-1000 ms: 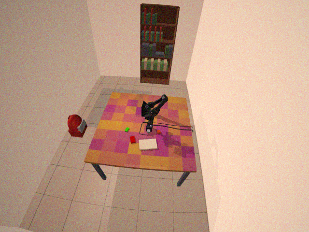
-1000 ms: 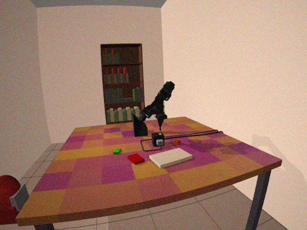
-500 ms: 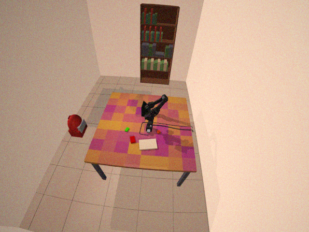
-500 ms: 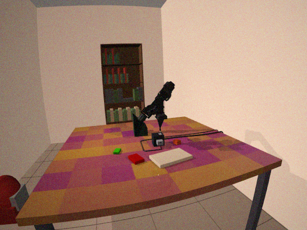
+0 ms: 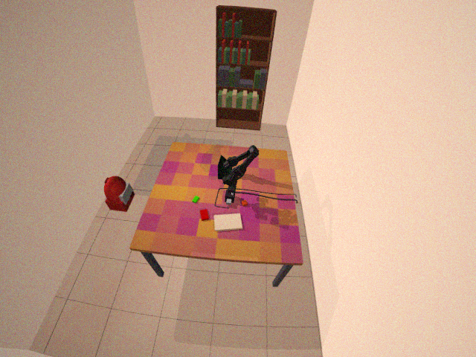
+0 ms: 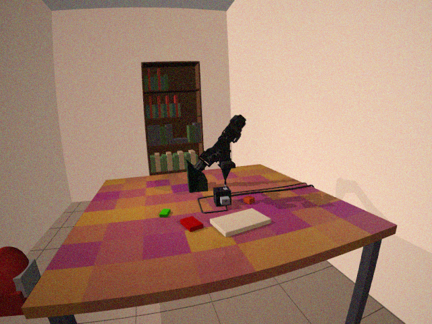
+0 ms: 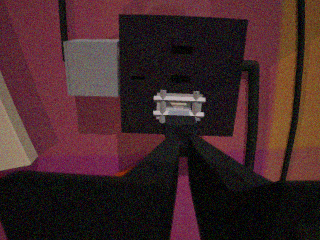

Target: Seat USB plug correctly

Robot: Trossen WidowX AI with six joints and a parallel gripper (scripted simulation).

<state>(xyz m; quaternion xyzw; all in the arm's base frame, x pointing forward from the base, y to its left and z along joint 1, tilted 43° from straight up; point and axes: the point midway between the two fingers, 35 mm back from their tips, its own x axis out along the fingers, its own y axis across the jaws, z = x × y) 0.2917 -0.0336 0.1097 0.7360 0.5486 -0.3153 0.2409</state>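
Right now my gripper tip is 2 cm above the dark USB plug. Round my gripper tip: orange block (11 cm below, 10 cm to the left, 6 cm ahead); then red block (23 cm to the right, 17 cm ahead, 12 cm below); then white slab (24 cm ahead, 12 cm below, 4 cm to the right).
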